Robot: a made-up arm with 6 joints. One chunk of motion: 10 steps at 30 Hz.
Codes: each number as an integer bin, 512 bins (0 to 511) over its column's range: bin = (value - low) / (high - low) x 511, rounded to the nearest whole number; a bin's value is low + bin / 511 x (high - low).
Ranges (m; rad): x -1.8..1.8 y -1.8..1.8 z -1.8..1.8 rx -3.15..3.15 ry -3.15..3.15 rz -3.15..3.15
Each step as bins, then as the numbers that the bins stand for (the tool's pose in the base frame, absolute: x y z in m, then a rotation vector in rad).
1 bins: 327 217 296 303 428 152
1 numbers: 0.5037 -0.2712 0.2853 0.5856 2.1267 -1.2760
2 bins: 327 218 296 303 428 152
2 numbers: 0.5037 -0.2642 0.2853 0.5856 2.1267 -1.2760
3 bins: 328 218 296 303 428 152
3 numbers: 0.5108 -0.2642 0.2853 0.5856 2.1267 -1.2760
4 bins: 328 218 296 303 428 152
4 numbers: 0.5108 -0.2642 0.2853 0.5856 2.1267 -1.2760
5 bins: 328 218 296 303 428 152
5 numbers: 0.5108 -0.2642 0.2853 0.5856 2.1267 -1.2760
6 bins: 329 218 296 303 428 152
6 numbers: 0.5178 -0.2642 0.2853 0.5856 2.1267 -1.2760
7 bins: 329 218 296 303 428 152
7 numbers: 0.5178 -0.2642 0.2853 0.5856 2.1267 -1.2760
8 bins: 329 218 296 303 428 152
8 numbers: 0.5178 -0.2642 0.2853 0.5856 2.1267 -1.2760
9 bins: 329 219 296 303 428 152
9 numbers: 0.5178 -0.2571 0.2853 0.5856 2.1267 -1.2760
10 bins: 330 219 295 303 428 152
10 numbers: 0.5249 -0.2571 0.2783 0.5856 2.1267 -1.2760
